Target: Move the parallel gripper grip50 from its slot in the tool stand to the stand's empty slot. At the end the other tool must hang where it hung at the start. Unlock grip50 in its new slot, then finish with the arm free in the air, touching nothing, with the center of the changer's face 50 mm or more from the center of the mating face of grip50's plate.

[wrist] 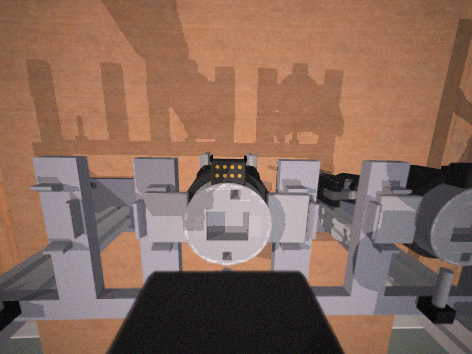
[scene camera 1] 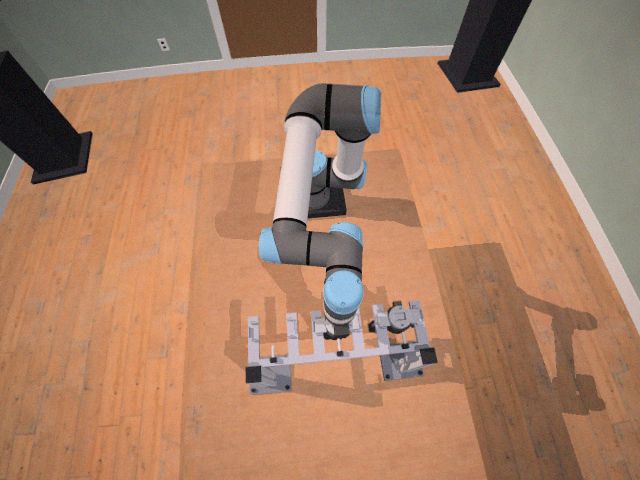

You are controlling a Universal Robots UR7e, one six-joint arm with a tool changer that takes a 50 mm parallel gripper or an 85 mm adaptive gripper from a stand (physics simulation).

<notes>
I see an adaptive gripper (scene camera 1: 398, 318), a parallel gripper (wrist: 227, 216) and a tool stand (wrist: 64, 281).
</notes>
